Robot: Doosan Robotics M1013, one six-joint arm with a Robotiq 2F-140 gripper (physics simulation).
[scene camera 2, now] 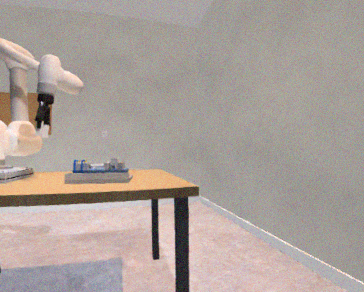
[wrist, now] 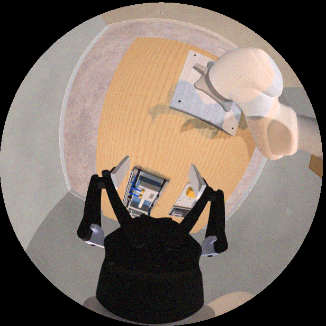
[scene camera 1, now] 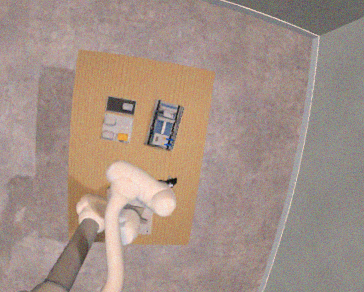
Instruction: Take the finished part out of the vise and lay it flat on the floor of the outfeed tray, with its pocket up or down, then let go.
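Frame: origin at the arm's base, x ahead, y left, z up, level; metres.
Seen in the pictures: gripper, fingertip midpoint: point(scene camera 2: 41, 136) point(scene camera 1: 157, 178).
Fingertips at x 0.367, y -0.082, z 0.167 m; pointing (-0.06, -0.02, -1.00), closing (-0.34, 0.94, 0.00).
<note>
A point is followed by its place in that frame.
The vise point(scene camera 1: 166, 113) point(scene camera 2: 100, 168) {x 0.652, y -0.029, z 0.002 m} point(wrist: 150, 183), grey and blue, stands on a grey base at the far part of the table. A light piece shows near its middle in scene camera 1; I cannot tell if it is the finished part. A dark tray point(scene camera 1: 114, 104) {x 0.690, y 0.297, z -0.055 m}, seemingly the outfeed tray, lies beside the vise with a light grey block in it; the gripper mostly hides it in the wrist view. My gripper point(scene camera 2: 44, 131) {x 0.367, y -0.082, z 0.167 m} point(wrist: 159, 166) is open and empty, high above the table and away from the vise. In scene camera 1 the arm mostly hides it.
A light plate point(scene camera 1: 118, 121) {x 0.594, y 0.240, z -0.053 m} point(wrist: 181, 201) with grey blocks and an orange block point(scene camera 1: 122, 137) {x 0.507, y 0.183, z -0.017 m} point(wrist: 190, 192) adjoins the dark tray. The arm's base stands on a metal plate point(scene camera 1: 146, 227) {x -0.054, y -0.142, z 0.004 m} point(wrist: 187, 100) at the near part of the wooden table point(scene camera 1: 142, 75) {x 0.925, y 0.186, z -0.061 m} point(scene camera 2: 155, 180) {x 0.942, y -0.064, z -0.061 m} point(wrist: 135, 100).
</note>
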